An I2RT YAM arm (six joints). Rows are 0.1 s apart.
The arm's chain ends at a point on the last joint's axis. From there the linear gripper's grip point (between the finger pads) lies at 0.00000 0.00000 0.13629 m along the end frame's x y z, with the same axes.
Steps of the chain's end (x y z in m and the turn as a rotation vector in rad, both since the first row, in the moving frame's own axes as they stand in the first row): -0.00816 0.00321 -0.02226 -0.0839 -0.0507 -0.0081; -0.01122 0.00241 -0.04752 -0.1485 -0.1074 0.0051; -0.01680 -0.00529 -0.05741 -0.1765 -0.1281 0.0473; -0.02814 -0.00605 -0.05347 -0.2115 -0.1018 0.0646; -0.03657 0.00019 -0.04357 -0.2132 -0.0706 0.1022; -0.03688 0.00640 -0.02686 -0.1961 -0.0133 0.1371; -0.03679 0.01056 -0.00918 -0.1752 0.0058 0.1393; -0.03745 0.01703 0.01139 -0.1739 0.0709 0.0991; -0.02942 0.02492 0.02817 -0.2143 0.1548 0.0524; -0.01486 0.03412 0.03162 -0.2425 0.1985 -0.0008; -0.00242 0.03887 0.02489 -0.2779 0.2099 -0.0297
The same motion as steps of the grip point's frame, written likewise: -0.01501 0.01465 -0.02291 -0.0839 -0.0507 -0.0081; -0.02583 0.02250 -0.04980 -0.1485 -0.1074 0.0051; -0.03468 0.01815 -0.06064 -0.1765 -0.1281 0.0473; -0.04280 0.02205 -0.05721 -0.2115 -0.1018 0.0646; -0.04757 0.02846 -0.04699 -0.2132 -0.0706 0.1022; -0.04050 0.03275 -0.02948 -0.1961 -0.0133 0.1371; -0.03766 0.03429 -0.01127 -0.1752 0.0058 0.1393; -0.02903 0.04103 0.00900 -0.1739 0.0709 0.0991; -0.00934 0.05432 0.02344 -0.2143 0.1548 0.0524; 0.01177 0.06662 0.02498 -0.2425 0.1985 -0.0008; 0.02617 0.07556 0.01671 -0.2779 0.2099 -0.0297
